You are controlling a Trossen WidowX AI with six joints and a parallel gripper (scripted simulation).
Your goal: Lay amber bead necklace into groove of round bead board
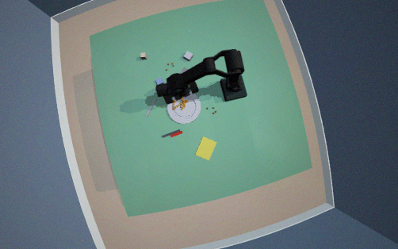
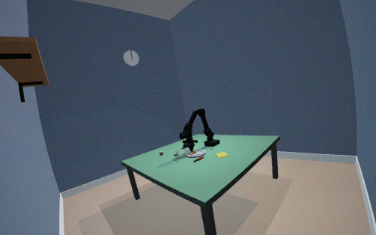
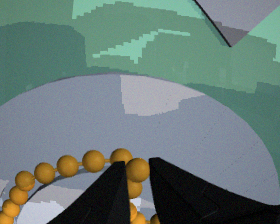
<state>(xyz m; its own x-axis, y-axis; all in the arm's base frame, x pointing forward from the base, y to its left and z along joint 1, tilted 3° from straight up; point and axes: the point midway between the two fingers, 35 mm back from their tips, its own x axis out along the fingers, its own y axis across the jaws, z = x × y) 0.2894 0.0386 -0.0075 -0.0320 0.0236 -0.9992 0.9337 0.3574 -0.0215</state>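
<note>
Right now my gripper tip is 60 mm to the right of the round grey bead board, 10 mm past it and 10 mm above it. From my gripper tip the other things lie so: grey rod (190 mm ahead, 50 mm to the left, 20 mm below); blue block (140 mm ahead, 100 mm to the right, 10 mm below); grey plate (120 mm to the right, 20 mm below, 20 mm behind).
</note>
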